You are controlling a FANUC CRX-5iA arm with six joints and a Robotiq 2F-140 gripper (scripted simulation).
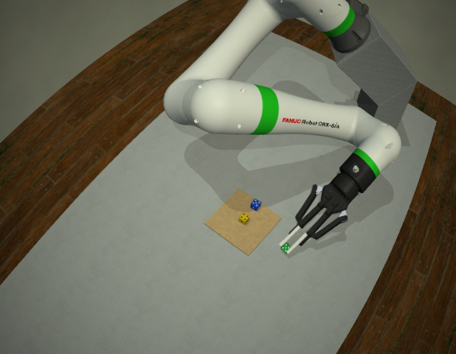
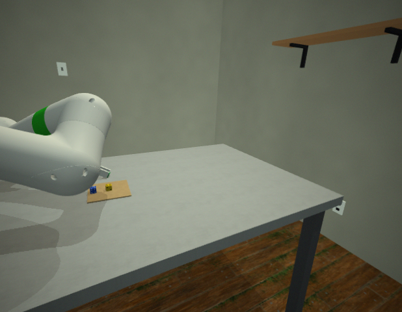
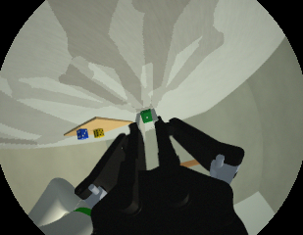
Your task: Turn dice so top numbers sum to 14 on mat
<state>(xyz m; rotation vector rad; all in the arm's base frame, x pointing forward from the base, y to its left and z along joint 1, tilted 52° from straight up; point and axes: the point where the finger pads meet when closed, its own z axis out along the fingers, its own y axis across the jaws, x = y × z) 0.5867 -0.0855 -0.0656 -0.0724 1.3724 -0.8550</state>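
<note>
Right now my hand is 140 mm to the left of the yellow die, 30 mm past it and 20 mm above it. The rest, counted from my hand: green die (20 mm below, 20 mm ahead, 10 mm to the right); tan mat (140 mm to the right, 30 mm below, 30 mm behind); blue die (120 mm to the right, 70 mm behind, 20 mm below).
</note>
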